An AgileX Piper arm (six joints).
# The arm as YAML. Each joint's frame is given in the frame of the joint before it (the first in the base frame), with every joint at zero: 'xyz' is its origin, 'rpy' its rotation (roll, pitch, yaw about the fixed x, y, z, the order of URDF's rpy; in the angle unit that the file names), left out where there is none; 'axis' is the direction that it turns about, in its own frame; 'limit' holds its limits. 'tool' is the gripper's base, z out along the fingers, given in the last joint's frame.
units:
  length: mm
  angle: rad
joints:
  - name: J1
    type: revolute
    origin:
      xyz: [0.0, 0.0, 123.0]
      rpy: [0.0, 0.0, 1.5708]
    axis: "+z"
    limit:
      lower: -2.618
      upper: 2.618
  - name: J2
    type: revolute
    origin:
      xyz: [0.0, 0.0, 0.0]
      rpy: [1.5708, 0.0, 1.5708]
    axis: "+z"
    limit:
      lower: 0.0
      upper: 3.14
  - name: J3
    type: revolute
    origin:
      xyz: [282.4, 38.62, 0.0]
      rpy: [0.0, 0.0, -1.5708]
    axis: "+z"
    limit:
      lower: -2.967
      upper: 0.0
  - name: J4
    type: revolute
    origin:
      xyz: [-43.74, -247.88, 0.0]
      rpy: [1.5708, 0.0, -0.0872]
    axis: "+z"
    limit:
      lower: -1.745
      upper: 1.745
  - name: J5
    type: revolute
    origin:
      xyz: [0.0, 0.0, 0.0]
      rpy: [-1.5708, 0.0, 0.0]
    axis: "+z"
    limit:
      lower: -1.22
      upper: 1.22
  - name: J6
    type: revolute
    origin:
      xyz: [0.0, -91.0, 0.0]
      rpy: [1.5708, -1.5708, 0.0]
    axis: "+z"
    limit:
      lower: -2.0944
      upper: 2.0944
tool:
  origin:
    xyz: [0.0, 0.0, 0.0]
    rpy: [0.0, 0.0, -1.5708]
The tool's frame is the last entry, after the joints.
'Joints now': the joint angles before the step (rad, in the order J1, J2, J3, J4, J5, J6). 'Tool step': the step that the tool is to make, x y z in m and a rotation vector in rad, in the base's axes. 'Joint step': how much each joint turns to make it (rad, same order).
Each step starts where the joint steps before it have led.
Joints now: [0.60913, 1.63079, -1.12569, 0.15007, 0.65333, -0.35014]
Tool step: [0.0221, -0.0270, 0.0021, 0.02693, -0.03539, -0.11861]
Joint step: [-0.10058, -0.00002, -0.00017, -0.00005, -0.04579, 0.01372]
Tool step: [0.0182, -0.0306, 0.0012, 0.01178, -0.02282, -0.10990]
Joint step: [-0.10292, 0.00014, 0.00003, -0.00004, -0.02646, 0.00402]
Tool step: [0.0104, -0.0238, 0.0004, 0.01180, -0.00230, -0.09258]
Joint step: [-0.07533, -0.00010, 0.00010, 0.00010, -0.00805, 0.01934]
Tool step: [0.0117, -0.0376, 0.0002, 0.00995, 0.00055, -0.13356]
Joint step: [-0.11380, -0.00008, 0.00001, -0.00436, -0.00414, 0.02527]
